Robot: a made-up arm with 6 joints.
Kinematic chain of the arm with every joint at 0, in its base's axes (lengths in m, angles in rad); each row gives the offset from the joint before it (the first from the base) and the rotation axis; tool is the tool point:
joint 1: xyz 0 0 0.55 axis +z
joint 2: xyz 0 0 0 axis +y
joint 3: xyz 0 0 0.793 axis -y
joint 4: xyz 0 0 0 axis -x
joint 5: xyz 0.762 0 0 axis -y
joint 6: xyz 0 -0.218 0 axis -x
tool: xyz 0 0 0
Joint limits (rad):
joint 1: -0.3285..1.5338
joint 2: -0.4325..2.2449
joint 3: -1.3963..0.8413
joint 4: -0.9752..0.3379
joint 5: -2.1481..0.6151
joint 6: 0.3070..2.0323
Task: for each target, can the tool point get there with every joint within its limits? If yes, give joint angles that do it. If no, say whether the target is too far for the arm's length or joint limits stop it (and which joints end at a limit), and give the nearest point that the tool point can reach.
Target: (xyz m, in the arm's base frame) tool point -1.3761 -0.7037 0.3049
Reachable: no: joint limits stop it (at a limit: joint 1, joint 2) | nearest point -0.1975 -0.1630 0.1661 | short by 1.304 m
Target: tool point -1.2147 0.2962 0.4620
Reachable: no: joint limits stop it (at a limit: joint 1, joint 2, joint 4) | nearest point -0.1772 -0.0688 0.2220 | short by 1.126 m
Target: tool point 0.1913 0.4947 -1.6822
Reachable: no: too far | nearest point 0.2097 0.5423 -0.7264 | short by 0.957 m
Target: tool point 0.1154 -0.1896 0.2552
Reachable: yes | joints 0.7411 2.0091 -1.1737 -0.0476 0.2674 1.6185
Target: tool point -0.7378 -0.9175 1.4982
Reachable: no: joint limits stop it (at a limit: joint 2, joint 3, joint 4) | nearest point -0.1707 -0.2122 2.0198 | short by 1.045 m
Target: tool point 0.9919 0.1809 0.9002
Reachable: yes | joints 0.3582 0.4126 0.0668 -0.6126 -0.4899 0.6571
